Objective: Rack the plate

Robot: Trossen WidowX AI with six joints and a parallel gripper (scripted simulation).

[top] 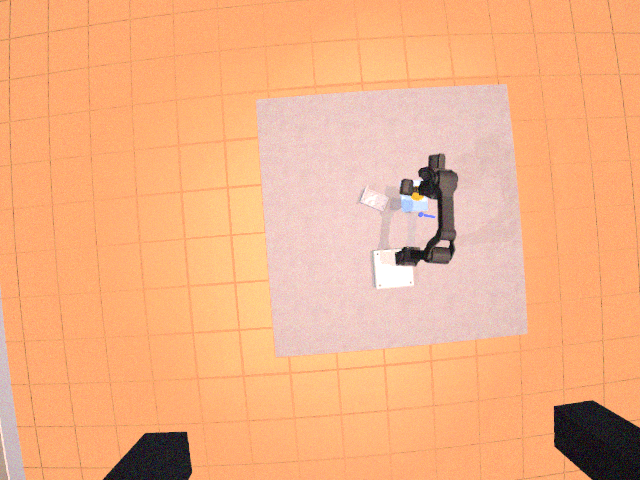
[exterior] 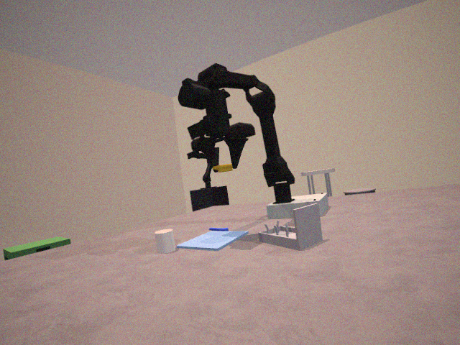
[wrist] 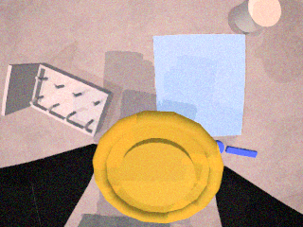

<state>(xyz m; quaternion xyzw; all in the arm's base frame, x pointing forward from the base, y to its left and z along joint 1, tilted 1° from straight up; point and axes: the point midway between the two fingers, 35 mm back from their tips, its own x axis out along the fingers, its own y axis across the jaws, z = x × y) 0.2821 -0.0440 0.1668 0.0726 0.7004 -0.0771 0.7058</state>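
My gripper tip is now 10 mm short of the grey dish rack, 150 mm to the right of it and 160 mm above it. The rest, counted from my gripper tip: white cup 120 mm ahead, 130 mm to the right, 150 mm below; then yellow plate 10 mm above; then light blue mat 20 mm ahead, 50 mm to the right, 180 mm below.
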